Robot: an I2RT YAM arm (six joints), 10 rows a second.
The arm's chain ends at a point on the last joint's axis. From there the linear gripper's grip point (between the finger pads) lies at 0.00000 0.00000 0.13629 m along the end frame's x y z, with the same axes.
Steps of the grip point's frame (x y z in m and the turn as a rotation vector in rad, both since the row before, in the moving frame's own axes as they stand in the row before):
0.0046 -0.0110 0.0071 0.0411 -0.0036 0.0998
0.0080 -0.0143 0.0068 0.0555 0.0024 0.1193
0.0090 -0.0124 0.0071 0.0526 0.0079 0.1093
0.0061 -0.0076 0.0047 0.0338 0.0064 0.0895
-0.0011 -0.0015 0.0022 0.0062 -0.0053 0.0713
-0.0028 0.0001 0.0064 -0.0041 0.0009 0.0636
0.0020 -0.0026 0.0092 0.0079 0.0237 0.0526
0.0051 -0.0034 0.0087 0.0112 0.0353 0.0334
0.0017 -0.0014 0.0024 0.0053 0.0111 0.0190
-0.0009 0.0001 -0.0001 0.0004 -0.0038 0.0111
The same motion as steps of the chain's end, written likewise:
0.0048 -0.0054 0.0072 0.0411 -0.0036 0.0998
0.0072 -0.0068 0.0070 0.0555 0.0024 0.1193
0.0075 -0.0053 0.0073 0.0526 0.0079 0.1093
0.0050 -0.0030 0.0048 0.0338 0.0064 0.0895
-0.0004 -0.0006 0.0022 0.0062 -0.0053 0.0713
-0.0029 -0.0005 0.0064 -0.0041 0.0009 0.0636
-0.0013 -0.0016 0.0092 0.0079 0.0237 0.0526
0.0003 -0.0020 0.0088 0.0112 0.0353 0.0334
0.0002 -0.0007 0.0024 0.0053 0.0111 0.0190
-0.0004 0.0002 -0.0001 0.0004 -0.0038 0.0111

